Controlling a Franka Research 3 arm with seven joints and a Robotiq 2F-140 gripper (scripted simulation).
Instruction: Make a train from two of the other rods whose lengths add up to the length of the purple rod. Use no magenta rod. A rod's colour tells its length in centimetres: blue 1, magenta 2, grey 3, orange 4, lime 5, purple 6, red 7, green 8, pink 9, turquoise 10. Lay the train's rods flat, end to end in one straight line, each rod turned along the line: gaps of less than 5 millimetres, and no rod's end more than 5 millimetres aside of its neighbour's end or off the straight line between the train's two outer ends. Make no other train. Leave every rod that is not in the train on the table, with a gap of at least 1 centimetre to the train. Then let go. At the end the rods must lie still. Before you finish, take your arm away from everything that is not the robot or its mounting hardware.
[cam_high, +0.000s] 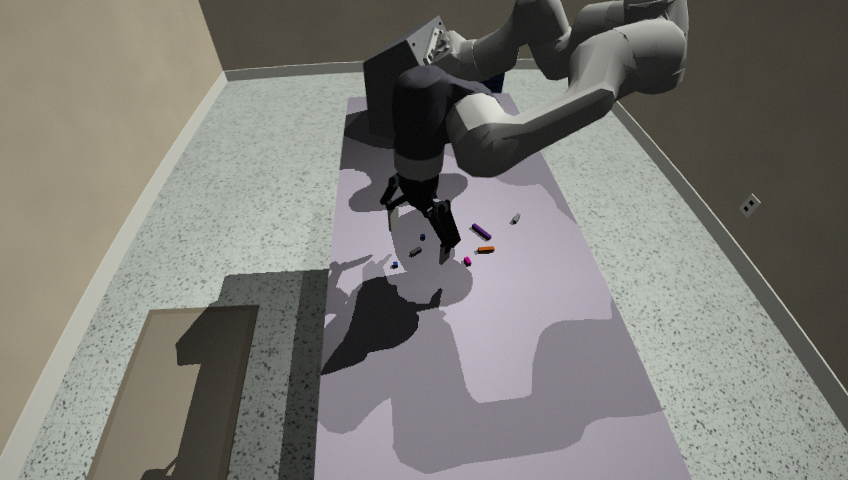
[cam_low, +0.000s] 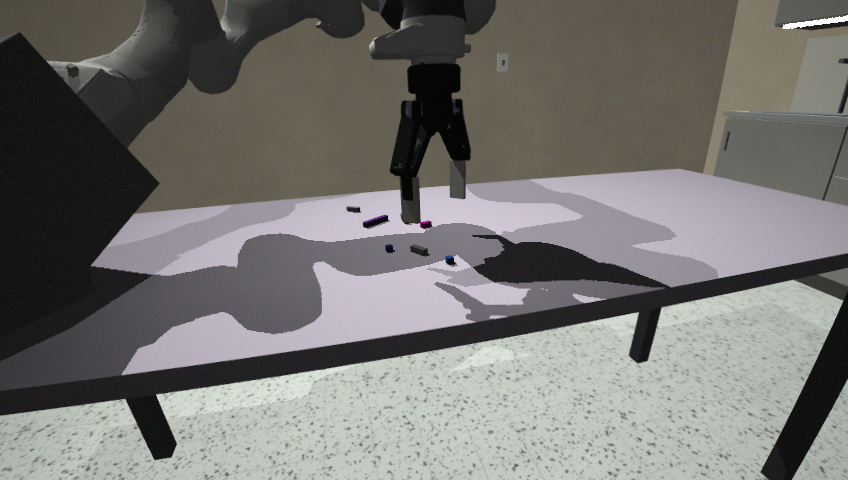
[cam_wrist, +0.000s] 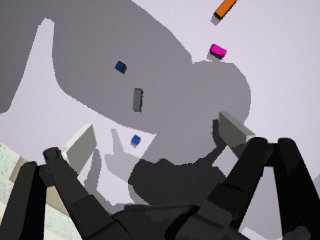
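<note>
My hand is 1 cm past the magenta rod, 12 cm to the right of it and 8 cm above it. The rest, counted from my hand: purple rod: 11 cm behind, 15 cm to the left, 8 cm below; then orange rod: 5 cm behind, 16 cm to the left, 8 cm below.
</note>
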